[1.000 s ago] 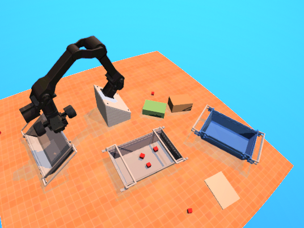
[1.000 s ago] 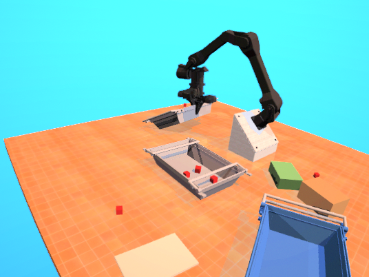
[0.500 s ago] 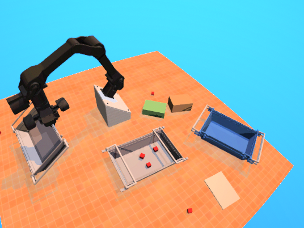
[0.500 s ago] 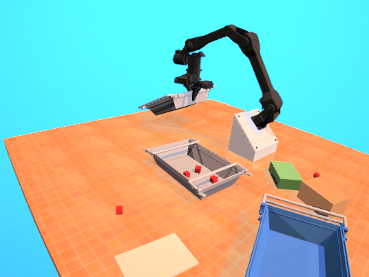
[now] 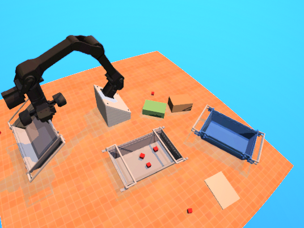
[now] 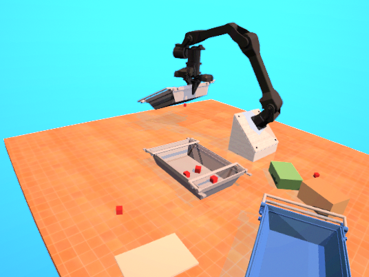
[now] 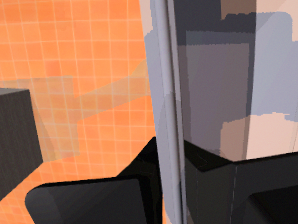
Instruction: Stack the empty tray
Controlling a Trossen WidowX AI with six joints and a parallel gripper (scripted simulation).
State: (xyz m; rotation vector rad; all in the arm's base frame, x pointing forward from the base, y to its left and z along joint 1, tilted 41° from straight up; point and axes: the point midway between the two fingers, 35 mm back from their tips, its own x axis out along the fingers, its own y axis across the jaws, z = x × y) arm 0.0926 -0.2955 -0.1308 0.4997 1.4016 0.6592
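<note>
Right now my gripper tip is 1 cm short of the grey tray, 8 cm to the left of it and 1 cm above it. From my gripper tip the other things lie so: brown box: 8 cm ahead, 67 cm to the left, 14 cm below; then red cube: 56 cm ahead, 32 cm to the left, 17 cm below; then green box: 4 cm ahead, 52 cm to the left, 15 cm below.
</note>
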